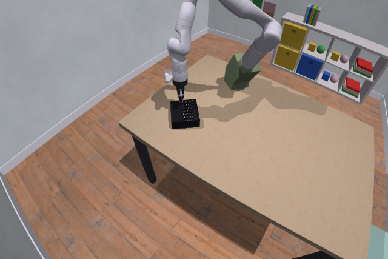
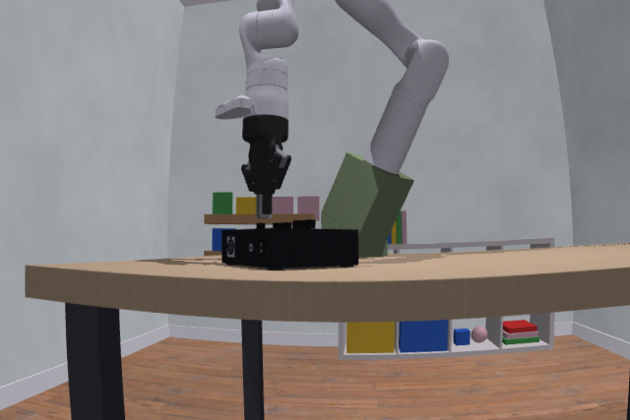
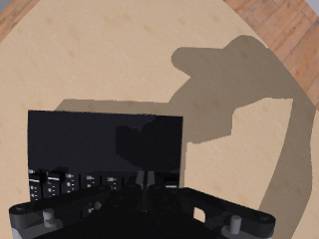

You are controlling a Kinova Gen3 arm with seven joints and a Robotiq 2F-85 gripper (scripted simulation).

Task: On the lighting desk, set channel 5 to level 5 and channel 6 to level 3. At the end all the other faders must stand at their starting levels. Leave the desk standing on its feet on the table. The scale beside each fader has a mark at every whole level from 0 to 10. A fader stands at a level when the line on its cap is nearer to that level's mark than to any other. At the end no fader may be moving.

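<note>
My gripper is now 20 mm past the channel 6 fader, 20 mm to the right of it and 30 mm above it. The rest, counted from my hand: channel 5 fader 10 mm behind, 40 mm to the left, 30 mm below.
</note>
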